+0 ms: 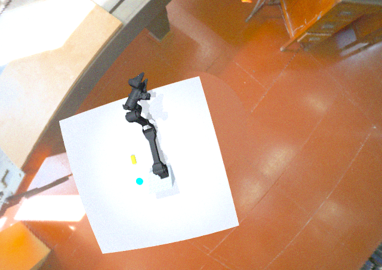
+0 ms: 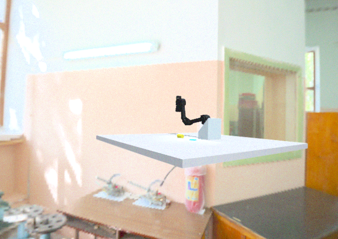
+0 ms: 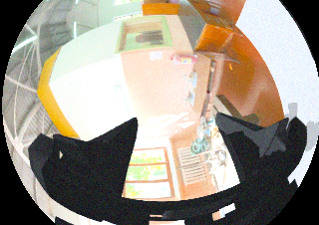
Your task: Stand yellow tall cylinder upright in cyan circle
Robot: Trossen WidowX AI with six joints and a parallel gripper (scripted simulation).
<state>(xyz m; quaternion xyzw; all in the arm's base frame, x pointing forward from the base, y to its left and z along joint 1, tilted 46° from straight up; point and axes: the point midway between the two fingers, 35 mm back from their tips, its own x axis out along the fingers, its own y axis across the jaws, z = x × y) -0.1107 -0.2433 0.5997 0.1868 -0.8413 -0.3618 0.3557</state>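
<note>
My gripper tip is 370 mm short of the yellow tall cylinder, 460 mm to the right of it and 320 mm above it. From my gripper tip the other things lie so: cyan circle 390 mm ahead, 650 mm to the left, 340 mm below.
</note>
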